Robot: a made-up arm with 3 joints. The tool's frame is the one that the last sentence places.
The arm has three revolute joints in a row. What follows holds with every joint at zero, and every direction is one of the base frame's. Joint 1 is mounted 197 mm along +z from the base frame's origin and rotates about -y. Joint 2 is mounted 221 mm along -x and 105.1 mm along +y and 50.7 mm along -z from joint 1 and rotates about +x. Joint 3 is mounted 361.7 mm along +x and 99.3 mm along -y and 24.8 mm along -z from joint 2 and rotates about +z. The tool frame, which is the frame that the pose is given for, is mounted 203.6 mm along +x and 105.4 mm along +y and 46.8 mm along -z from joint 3; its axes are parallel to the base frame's.
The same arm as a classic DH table. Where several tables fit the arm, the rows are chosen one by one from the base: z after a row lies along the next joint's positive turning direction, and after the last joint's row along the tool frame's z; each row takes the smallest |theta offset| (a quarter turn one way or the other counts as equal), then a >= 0, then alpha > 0; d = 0 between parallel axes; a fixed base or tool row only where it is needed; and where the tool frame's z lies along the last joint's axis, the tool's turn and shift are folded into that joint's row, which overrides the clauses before.
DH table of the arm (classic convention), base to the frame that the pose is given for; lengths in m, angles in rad. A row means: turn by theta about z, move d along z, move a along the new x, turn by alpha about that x. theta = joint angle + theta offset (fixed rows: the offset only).
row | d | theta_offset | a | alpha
base (fixed) | 0.1970 | 0.0000 | 0.0000 | 1.5708
joint 1 | -0.1051 | -1.5708 | 0.0507 | -1.5708
joint 2 | 0.1407 | -1.5708 | 0.0993 | 1.5708
joint 3 | 0.0000 | -1.0931 | -0.2293 | 0.0000
tool (fixed) | -0.0716 | 2.6639 | 0.0000 | 0.0000

